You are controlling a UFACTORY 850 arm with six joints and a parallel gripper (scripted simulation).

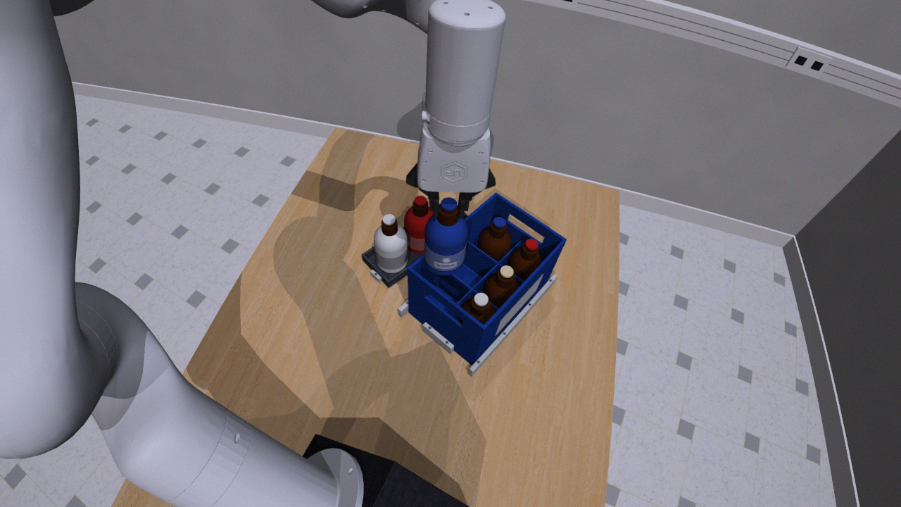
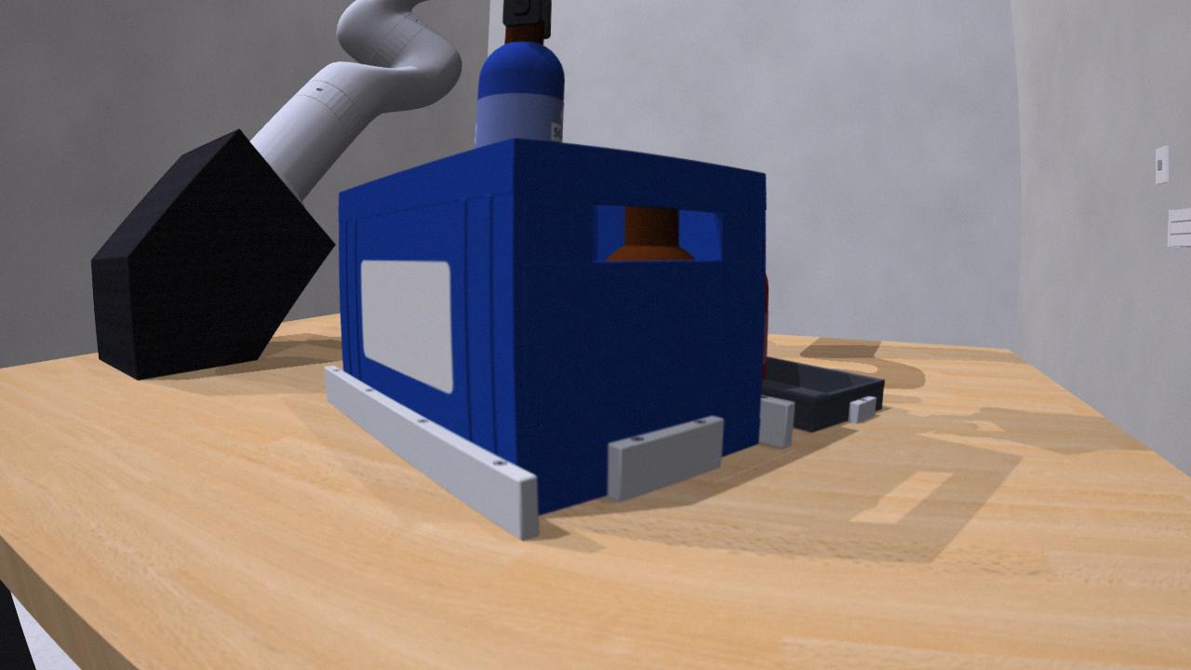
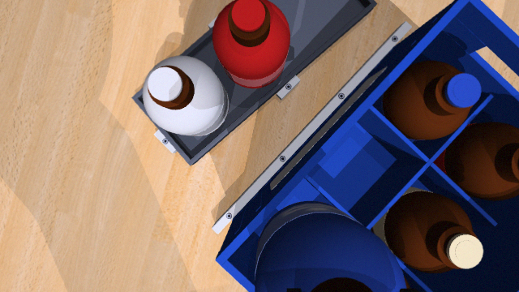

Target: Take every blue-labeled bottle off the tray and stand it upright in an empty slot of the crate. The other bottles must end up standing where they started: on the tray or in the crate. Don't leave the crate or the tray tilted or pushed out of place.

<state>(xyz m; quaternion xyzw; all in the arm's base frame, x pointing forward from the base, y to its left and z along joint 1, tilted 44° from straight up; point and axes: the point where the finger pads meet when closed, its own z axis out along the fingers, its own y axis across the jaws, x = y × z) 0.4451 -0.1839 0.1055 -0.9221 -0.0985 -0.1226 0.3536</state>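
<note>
The blue-labeled bottle lies 7 cm below my hand. From my hand the other things lie so: white-labeled bottle 8 cm ahead, 14 cm to the left, 25 cm below; then blue crate 5 cm ahead, 8 cm to the right, 25 cm below; then red-labeled bottle 15 cm ahead, 9 cm to the left, 25 cm below.
</note>
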